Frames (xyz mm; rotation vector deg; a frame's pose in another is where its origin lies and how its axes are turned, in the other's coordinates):
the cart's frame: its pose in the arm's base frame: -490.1 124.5 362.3 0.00 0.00 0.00
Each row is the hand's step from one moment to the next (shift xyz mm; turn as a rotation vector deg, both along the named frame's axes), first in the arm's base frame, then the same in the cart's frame.
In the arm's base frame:
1: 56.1 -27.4 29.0 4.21 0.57 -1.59
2: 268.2 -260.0 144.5 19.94 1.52 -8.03
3: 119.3 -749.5 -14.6 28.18 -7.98 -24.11
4: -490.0 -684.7 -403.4 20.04 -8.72 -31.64
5: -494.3 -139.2 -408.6 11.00 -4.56 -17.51
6: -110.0 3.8 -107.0 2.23 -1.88 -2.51
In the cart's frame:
1: 56.1 -27.4 29.0 4.21 0.57 -1.59
2: 268.2 -260.0 144.5 19.94 1.52 -8.03
3: 119.3 -749.5 -14.6 28.18 -7.98 -24.11
4: -490.0 -684.7 -403.4 20.04 -8.72 -31.64
5: -494.3 -139.2 -408.6 11.00 -4.56 -17.51
6: -110.0 3.8 -107.0 2.23 -1.88 -2.51

